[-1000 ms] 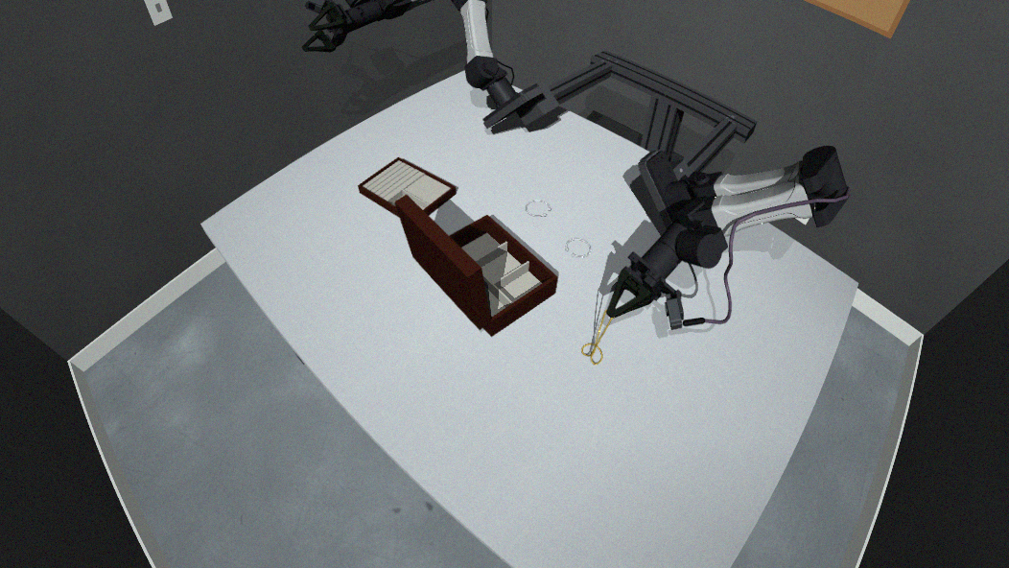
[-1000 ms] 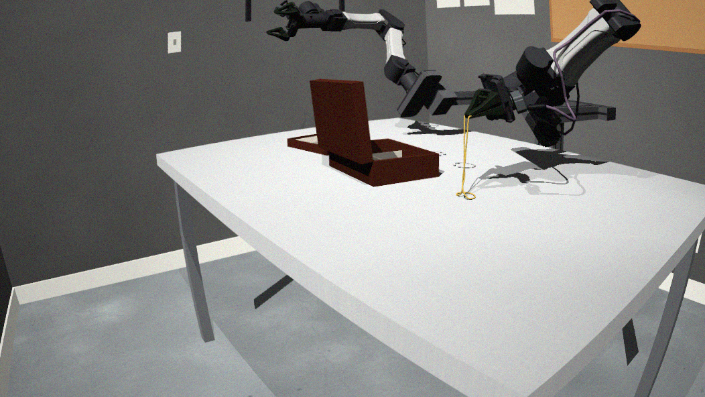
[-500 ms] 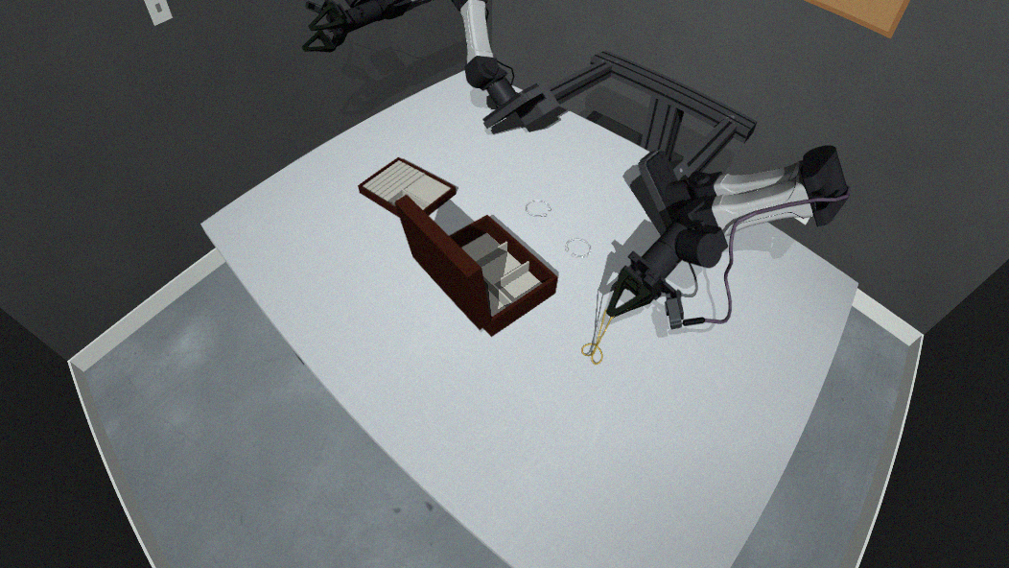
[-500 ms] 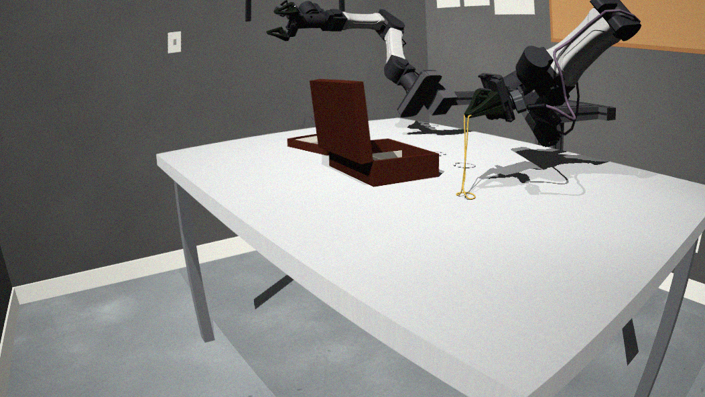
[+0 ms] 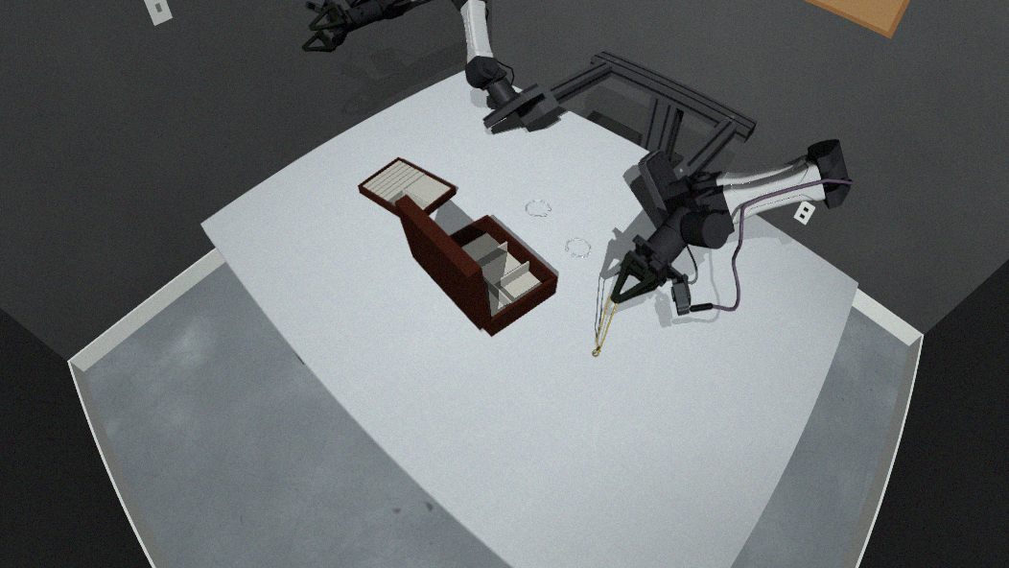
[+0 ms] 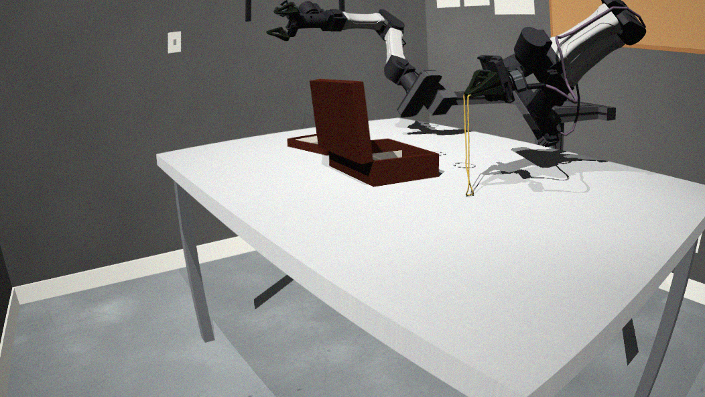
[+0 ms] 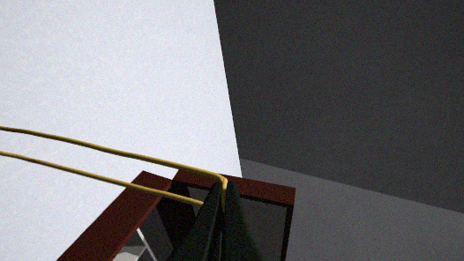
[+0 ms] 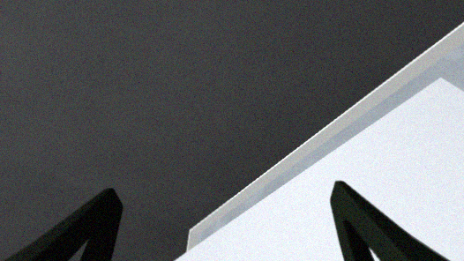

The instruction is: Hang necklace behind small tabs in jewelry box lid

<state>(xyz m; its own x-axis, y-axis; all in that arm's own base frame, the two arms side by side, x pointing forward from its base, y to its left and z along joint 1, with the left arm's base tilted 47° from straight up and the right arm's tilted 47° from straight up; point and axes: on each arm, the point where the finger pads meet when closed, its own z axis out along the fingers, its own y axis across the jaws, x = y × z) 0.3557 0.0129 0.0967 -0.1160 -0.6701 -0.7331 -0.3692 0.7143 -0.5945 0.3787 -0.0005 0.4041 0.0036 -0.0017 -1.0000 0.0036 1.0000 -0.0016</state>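
Observation:
The dark red jewelry box is 29 cm to the right of my left hand, 10 cm below it and 3 cm ahead of it.

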